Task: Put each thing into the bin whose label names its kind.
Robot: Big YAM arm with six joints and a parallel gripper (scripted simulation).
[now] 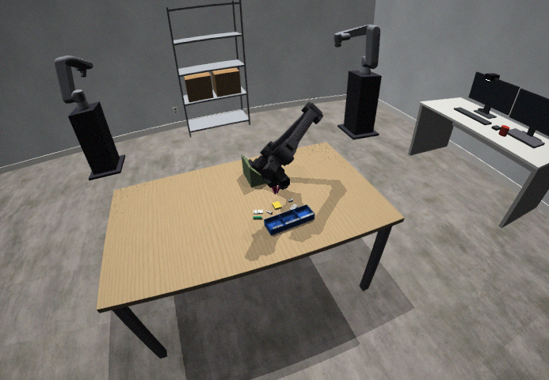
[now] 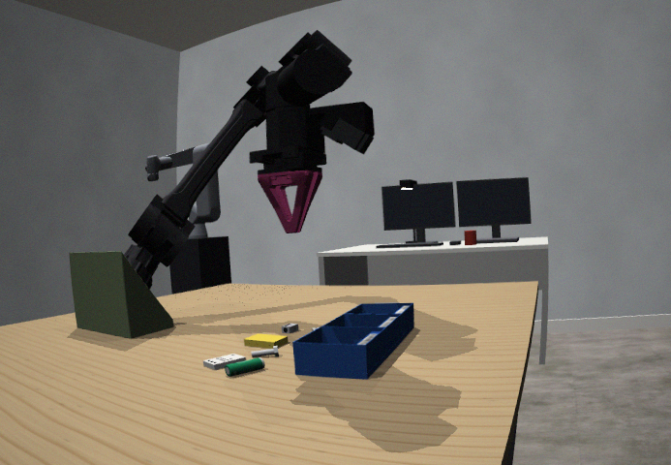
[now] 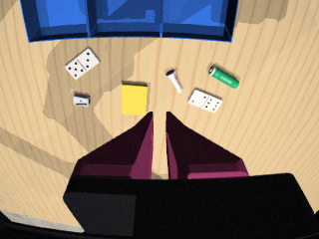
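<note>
My gripper is now 150 mm above the blue three-part bin, 70 mm short of it and 50 mm to the right of it. Also, from my hand: bolt (160 mm below, 30 mm behind, 20 mm to the right); yellow block (160 mm below, 80 mm behind, 30 mm to the left); green battery (160 mm below, 100 mm to the right, 20 mm behind).
</note>
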